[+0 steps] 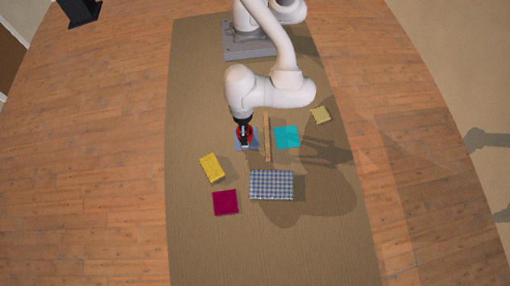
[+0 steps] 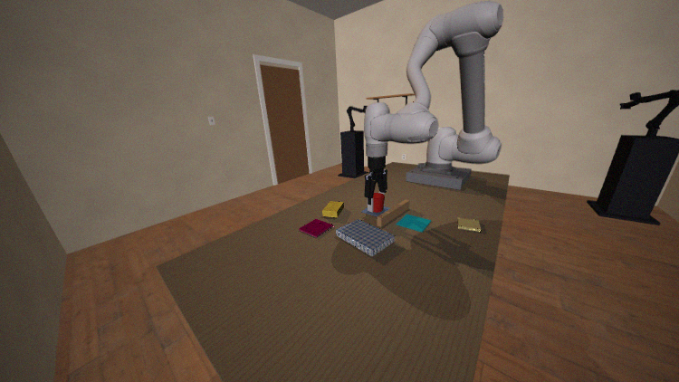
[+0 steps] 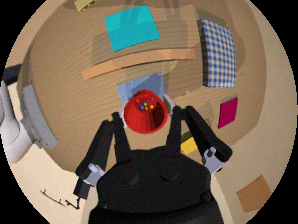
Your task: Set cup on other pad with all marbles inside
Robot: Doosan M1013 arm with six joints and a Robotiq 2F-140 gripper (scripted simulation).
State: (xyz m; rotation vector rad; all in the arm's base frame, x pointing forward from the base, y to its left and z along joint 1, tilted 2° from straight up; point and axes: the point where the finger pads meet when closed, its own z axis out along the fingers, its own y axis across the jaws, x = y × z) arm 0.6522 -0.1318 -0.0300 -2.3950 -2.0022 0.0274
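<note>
Right now my hand is 20 mm above the red cup. Round my hand: teal pad (180 mm to the left, 50 mm below, 30 mm ahead); wooden rail (90 mm to the left, 30 mm below, 10 mm ahead); yellow sponge block (170 mm to the right, 110 mm ahead, 30 mm below).
</note>
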